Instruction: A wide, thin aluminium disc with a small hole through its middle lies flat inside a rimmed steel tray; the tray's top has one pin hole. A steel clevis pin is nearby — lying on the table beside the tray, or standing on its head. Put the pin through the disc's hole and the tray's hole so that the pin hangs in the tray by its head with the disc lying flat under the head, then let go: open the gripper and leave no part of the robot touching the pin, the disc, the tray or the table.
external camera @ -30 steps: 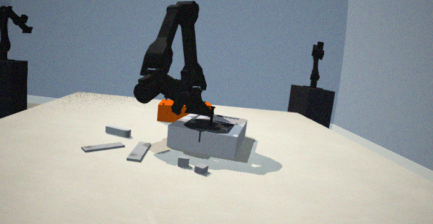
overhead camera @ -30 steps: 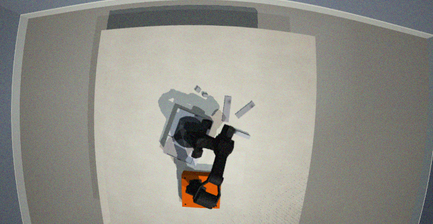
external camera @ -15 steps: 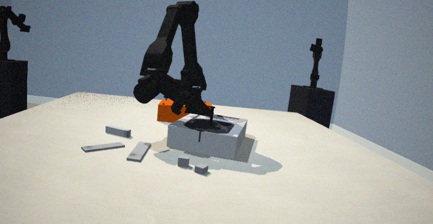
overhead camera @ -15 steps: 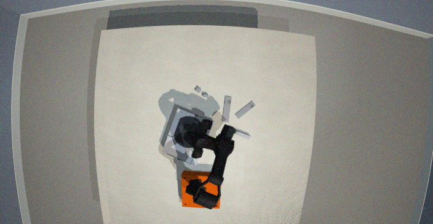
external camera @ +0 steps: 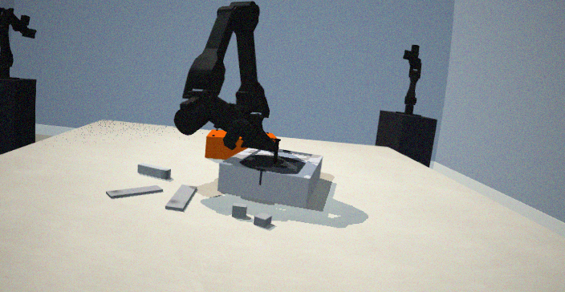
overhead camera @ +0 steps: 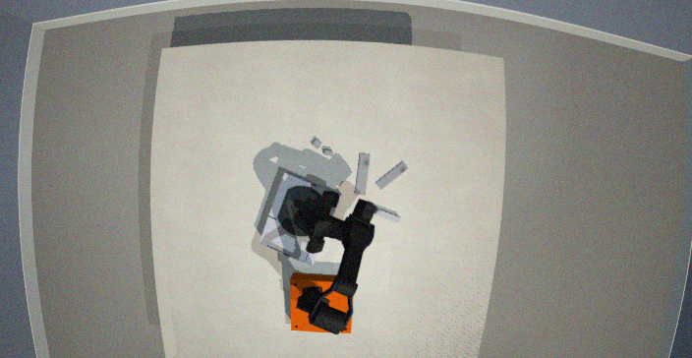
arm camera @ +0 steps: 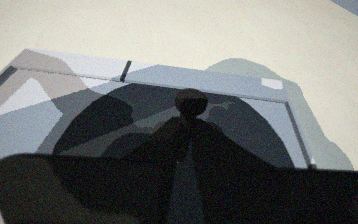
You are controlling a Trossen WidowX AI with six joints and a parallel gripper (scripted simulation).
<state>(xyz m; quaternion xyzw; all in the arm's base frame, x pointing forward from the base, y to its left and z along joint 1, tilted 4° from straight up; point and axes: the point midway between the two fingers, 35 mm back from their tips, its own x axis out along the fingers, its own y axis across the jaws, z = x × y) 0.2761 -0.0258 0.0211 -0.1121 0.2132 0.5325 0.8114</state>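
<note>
Now: the clevis pin right at my gripper tip. Round my gripper tip: dark aluminium disc: 30 mm below; then grey block: 270 mm to the right, 80 mm below, 50 mm behind; then steel tray: 40 mm below, 30 mm behind, 10 mm to the left.
</note>
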